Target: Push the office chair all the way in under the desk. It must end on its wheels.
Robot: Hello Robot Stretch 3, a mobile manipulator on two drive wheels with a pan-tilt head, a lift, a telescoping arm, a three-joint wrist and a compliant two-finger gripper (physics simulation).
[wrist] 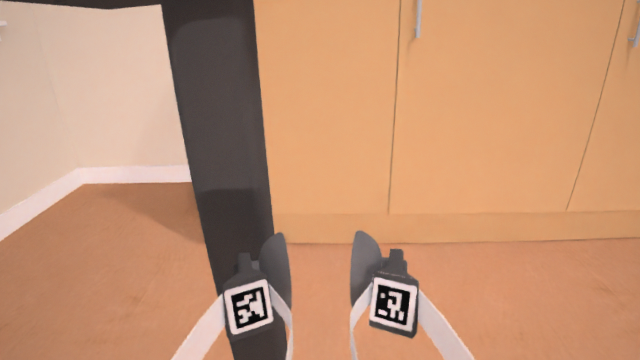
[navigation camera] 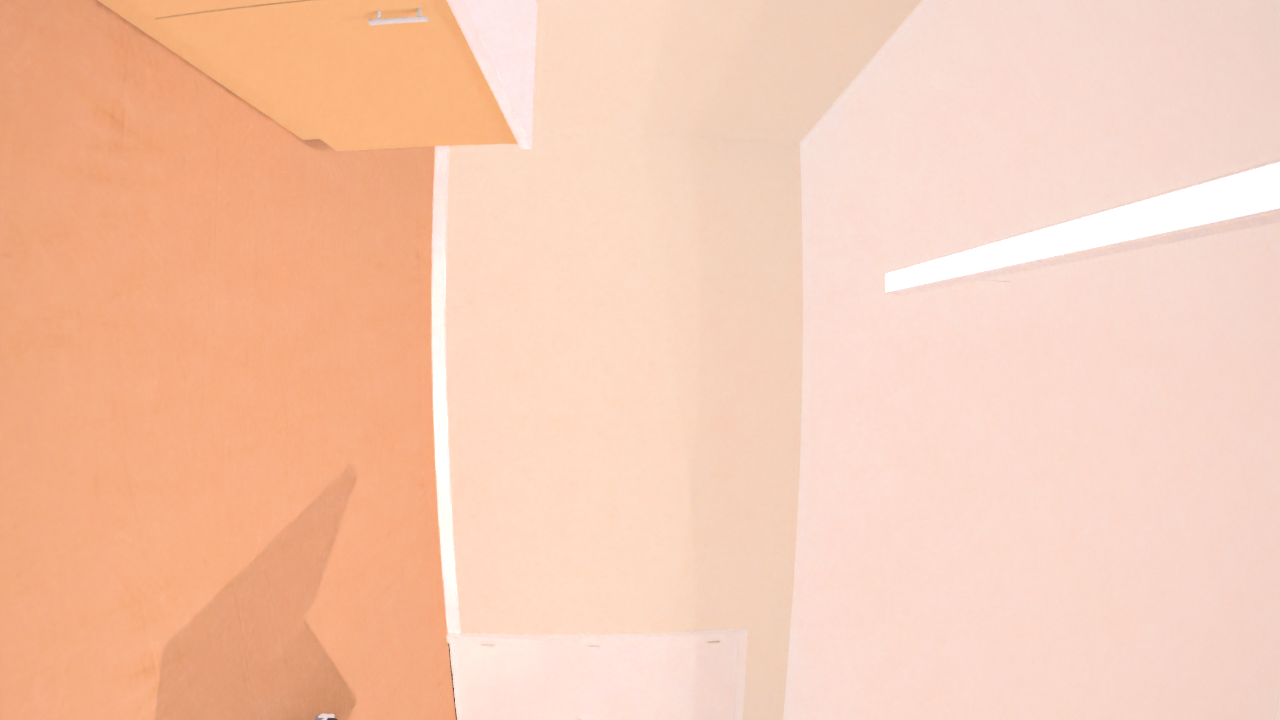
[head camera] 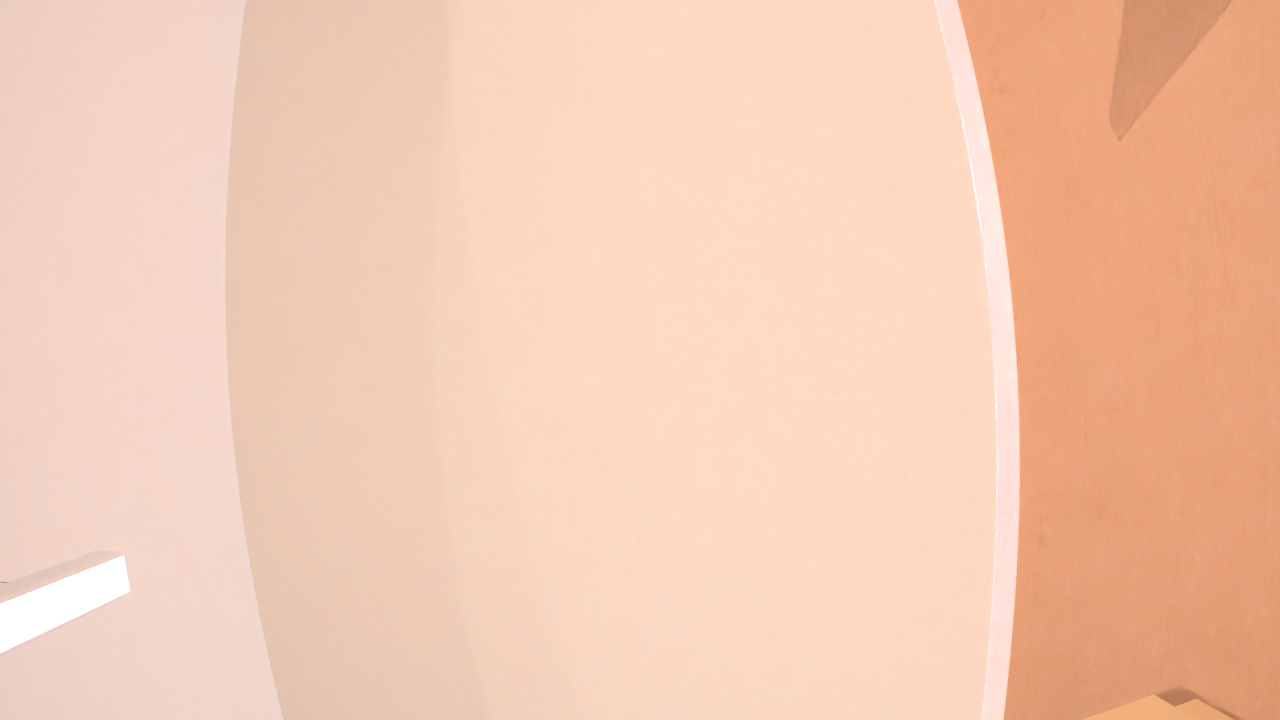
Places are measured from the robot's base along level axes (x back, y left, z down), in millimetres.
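Where they show: gripper, fingertip midpoint: [wrist: 320,257].
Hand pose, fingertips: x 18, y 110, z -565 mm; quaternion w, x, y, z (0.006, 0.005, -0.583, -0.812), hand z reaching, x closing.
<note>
After its pixels a point has its place.
My gripper [wrist: 320,257] @(x 19, y 110, z -565 mm) is open in the wrist view, with a gap between its two fingertips. A wide dark upright post [wrist: 220,125] stands beyond and behind the left finger, joined to a dark strip along the top left edge; it looks like a desk leg, but I cannot tell for sure. The office chair does not show in the head, navigation or wrist view. No desk top can be made out.
Orange-tan cabinets [wrist: 325,110] @(x -15, y 848, z -484 mm) [navigation camera: 358,80] @(x -1052, y 775, z -494 mm) with metal handles stand behind the post. A cream wall [head camera: 716,358] @(x -2389, y -118, z -977 mm) [navigation camera: 572,358] @(x -2390, y -111, z -916 mm) [wrist: 115,90] @(x 969, y 1498, z -485 mm) with a white skirting board [wrist: 135,174] @(x 966, y 1484, z -48 mm) meets the orange floor [head camera: 1136,358] @(x -1680, y -6, z -1 mm) [navigation camera: 223,313] @(x -1097, y 120, z 0 mm) [wrist: 500,300] @(x -492, y 588, z 0 mm). A shadow [navigation camera: 259,608] @(x -1097, y -876, z 0 mm) lies on the floor.
</note>
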